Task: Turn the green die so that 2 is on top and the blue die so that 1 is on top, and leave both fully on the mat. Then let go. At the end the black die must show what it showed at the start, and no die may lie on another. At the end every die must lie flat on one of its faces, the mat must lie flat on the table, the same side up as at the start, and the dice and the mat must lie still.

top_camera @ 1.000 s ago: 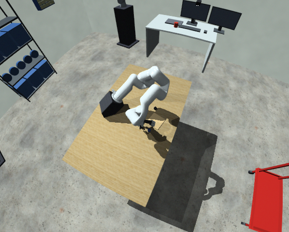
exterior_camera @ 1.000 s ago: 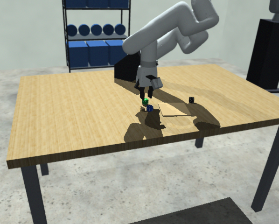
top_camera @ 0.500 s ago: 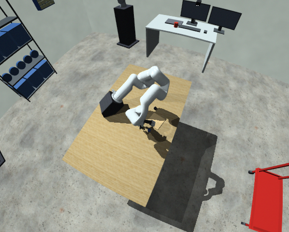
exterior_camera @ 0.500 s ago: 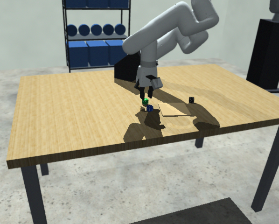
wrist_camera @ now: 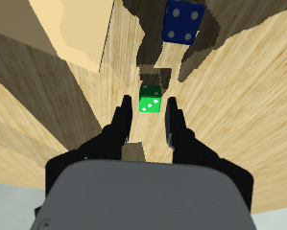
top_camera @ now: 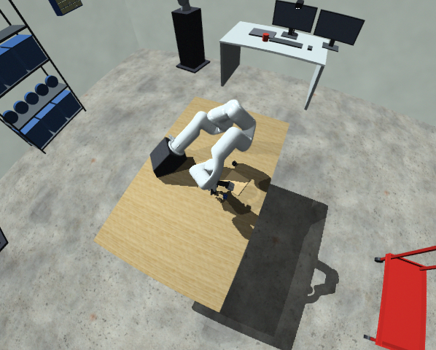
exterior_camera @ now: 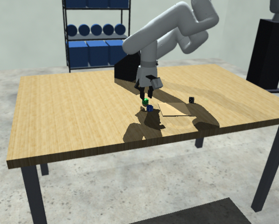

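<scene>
Now: hand 40 mm above the green die. The rest, counted from my hand: black die: 10 mm behind, 250 mm to the left, 40 mm below; tan mat: 70 mm ahead, 130 mm to the left, 50 mm below; blue die: 80 mm ahead, 10 mm to the left, 40 mm below.
</scene>
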